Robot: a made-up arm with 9 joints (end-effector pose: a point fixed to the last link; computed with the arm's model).
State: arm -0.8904 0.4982 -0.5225 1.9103 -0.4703 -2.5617 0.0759 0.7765 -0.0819
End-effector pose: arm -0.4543 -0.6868 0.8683 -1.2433 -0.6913 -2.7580
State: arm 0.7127 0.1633 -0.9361 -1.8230 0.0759 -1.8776 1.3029 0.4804 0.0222
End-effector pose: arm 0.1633 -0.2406 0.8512 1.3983 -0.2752 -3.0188
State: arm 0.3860 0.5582 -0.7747 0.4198 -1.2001 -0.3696 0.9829 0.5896 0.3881
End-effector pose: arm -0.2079 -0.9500 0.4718 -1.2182 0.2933 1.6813
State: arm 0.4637 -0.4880 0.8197 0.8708 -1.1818 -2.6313 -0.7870 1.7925 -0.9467
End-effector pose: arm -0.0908 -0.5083 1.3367 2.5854 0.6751 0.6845
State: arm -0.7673 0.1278 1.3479 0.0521 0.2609 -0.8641 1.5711 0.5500 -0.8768
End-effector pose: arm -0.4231 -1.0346 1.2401 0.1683 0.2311 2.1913
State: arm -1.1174 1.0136 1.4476 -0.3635 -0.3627 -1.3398 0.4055 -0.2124 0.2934
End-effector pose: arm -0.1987 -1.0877 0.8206 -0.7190 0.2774 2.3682
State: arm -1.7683 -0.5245 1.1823 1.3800 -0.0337 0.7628 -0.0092 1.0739 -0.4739
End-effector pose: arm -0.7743 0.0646 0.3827 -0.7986 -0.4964 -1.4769
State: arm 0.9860 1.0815 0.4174 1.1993 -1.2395 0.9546 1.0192 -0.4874 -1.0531
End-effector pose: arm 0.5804 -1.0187 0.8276 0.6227 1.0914 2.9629
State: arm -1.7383 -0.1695 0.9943 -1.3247 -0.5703 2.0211 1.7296 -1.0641 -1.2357
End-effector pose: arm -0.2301 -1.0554 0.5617 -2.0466 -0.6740 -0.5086
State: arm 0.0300 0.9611 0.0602 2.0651 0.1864 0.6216 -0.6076 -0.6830 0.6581
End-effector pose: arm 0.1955 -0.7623 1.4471 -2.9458 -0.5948 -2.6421
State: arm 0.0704 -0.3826 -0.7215 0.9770 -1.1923 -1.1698 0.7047 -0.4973 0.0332
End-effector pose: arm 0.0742 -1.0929 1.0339 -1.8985 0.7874 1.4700
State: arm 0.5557 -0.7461 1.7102 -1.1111 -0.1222 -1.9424 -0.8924 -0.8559 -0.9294
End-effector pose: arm 0.2075 -0.8475 1.1792 2.0864 0.5997 1.9669
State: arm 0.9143 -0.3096 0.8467 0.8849 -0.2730 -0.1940 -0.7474 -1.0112 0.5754
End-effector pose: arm 0.5973 -0.5000 1.2025 2.9757 -0.5943 -2.2153
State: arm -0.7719 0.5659 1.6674 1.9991 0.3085 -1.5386 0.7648 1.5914 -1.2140
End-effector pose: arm -0.3949 -0.3760 1.2574 0.7745 0.3755 1.0722
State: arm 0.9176 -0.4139 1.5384 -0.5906 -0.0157 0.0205 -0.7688 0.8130 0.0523
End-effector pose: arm 0.4130 -1.0072 1.2982 1.6342 1.1286 2.3141
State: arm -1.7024 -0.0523 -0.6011 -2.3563 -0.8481 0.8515 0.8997 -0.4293 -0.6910
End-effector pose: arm -0.1725 0.0093 0.7464 -1.9327 -0.5653 -3.0265
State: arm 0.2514 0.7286 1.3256 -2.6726 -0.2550 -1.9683 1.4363 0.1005 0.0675
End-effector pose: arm -0.0915 -0.2893 0.8724 1.0017 -0.9139 -1.7534
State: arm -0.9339 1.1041 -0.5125 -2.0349 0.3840 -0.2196 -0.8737 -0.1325 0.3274
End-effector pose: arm -0.5334 0.0143 1.1442 -1.5914 0.0288 -1.9522
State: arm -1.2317 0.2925 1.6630 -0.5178 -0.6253 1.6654 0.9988 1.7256 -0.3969
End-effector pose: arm -0.8026 -1.0905 1.3149 -0.5452 0.9923 0.7253
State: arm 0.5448 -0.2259 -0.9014 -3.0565 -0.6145 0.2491 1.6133 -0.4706 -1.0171
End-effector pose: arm 0.1740 -0.1500 1.2209 1.8433 0.0022 -1.5408
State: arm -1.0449 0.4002 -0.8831 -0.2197 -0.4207 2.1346 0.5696 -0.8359 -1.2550
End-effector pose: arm 0.0231 -0.5374 0.4001 -0.6792 0.1152 -0.3418
